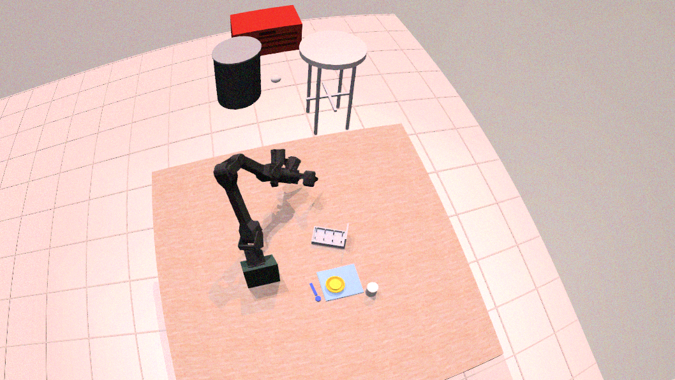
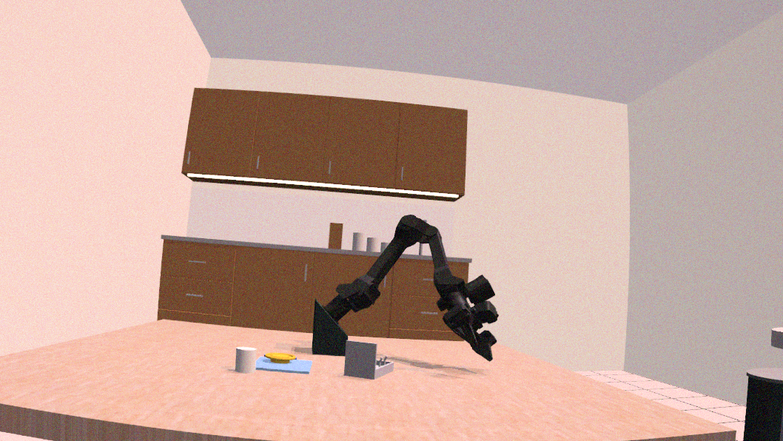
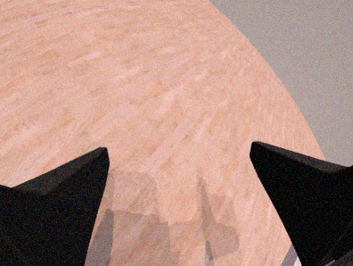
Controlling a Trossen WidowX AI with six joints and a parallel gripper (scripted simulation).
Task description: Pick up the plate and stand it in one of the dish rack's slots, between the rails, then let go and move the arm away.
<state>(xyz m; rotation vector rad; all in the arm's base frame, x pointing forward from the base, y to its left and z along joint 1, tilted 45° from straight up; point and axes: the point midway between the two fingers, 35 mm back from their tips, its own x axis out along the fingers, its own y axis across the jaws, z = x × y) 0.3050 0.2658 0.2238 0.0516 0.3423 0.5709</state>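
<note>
Right now my gripper tip is 48 cm to the left of the yellow plate, 6 cm past it and 4 cm above it. The rest, counted from my gripper tip: blue spoon (49 cm to the right, 14 cm behind, 5 cm below); then grey dish rack (27 cm to the right, 3 cm below, 1 cm behind); then light blue mat (47 cm to the right, 5 cm below, 4 cm behind).
</note>
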